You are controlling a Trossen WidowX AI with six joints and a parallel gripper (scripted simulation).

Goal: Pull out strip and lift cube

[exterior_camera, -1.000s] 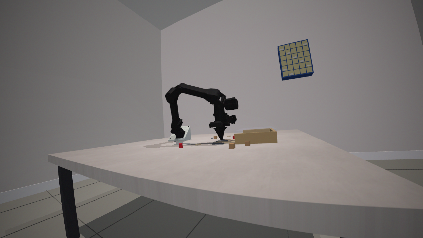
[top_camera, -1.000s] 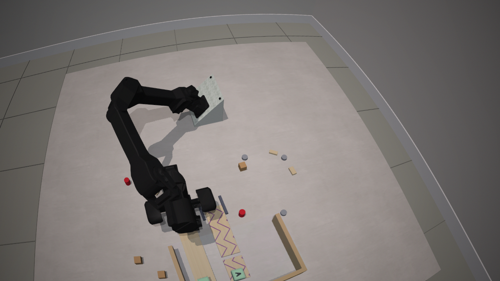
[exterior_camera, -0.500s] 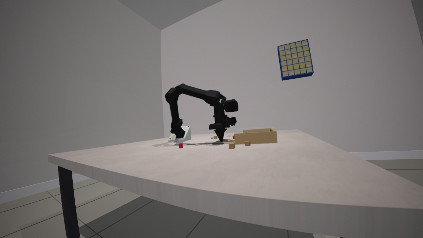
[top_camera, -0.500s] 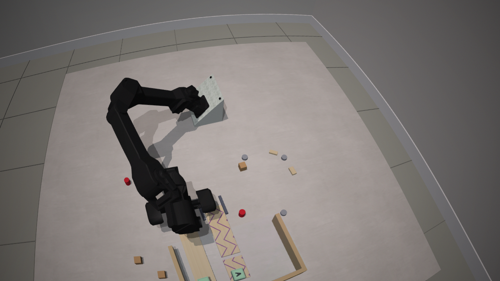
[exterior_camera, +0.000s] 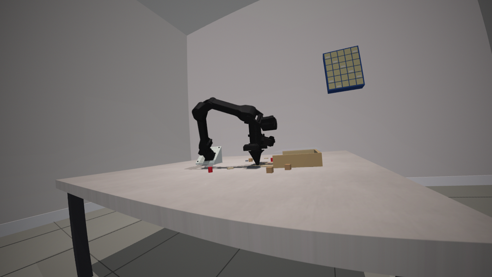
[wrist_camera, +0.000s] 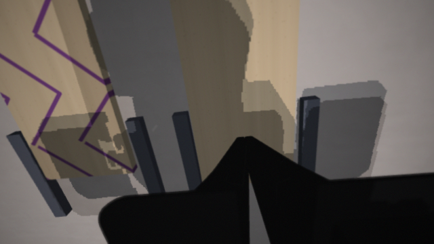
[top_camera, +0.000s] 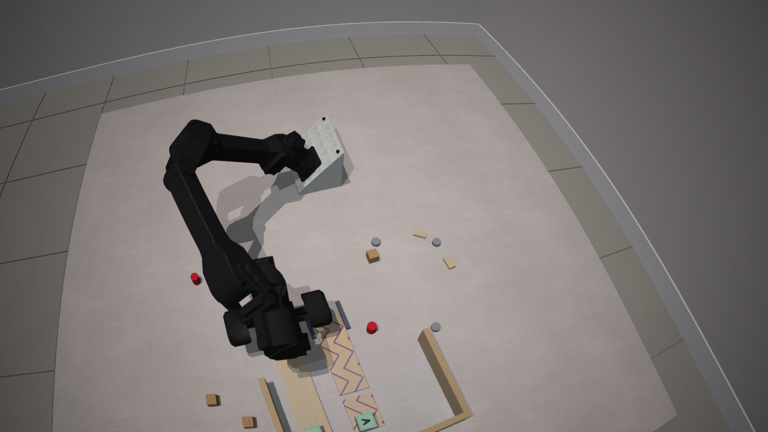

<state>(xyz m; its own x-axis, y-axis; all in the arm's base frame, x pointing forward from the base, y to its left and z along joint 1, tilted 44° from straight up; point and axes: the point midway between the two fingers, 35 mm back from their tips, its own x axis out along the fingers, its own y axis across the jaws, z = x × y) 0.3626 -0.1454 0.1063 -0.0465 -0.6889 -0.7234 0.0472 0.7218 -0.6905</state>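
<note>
My gripper tip is now 10 cm short of the wooden strip.
</note>
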